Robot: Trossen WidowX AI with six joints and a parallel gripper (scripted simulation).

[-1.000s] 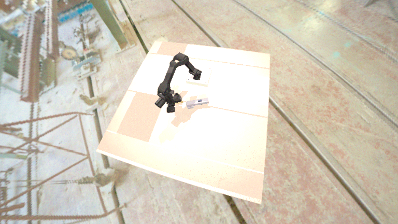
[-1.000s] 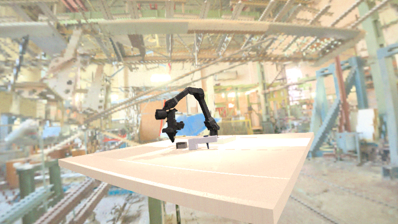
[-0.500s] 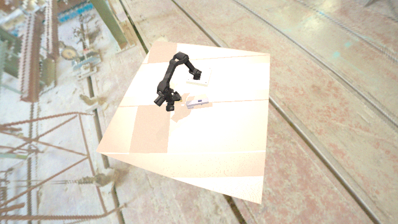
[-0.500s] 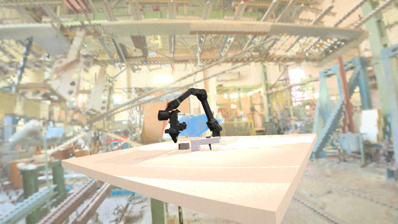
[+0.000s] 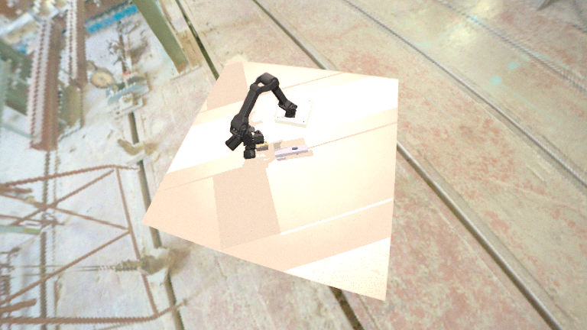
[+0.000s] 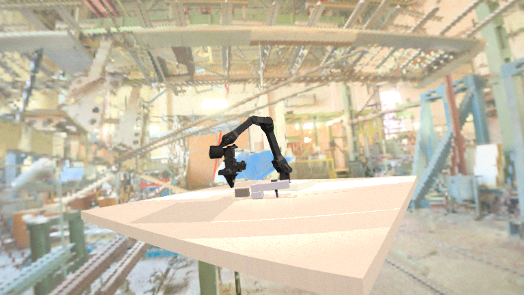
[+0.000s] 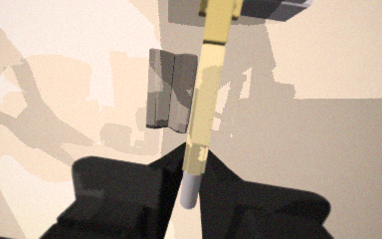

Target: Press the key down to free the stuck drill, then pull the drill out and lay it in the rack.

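Right now the rack is 4 cm behind my gripper tip, 3 cm to the left of it and 3 cm below it. From my gripper tip the other things lie so: housing (2 cm behind, 21 cm to the left).
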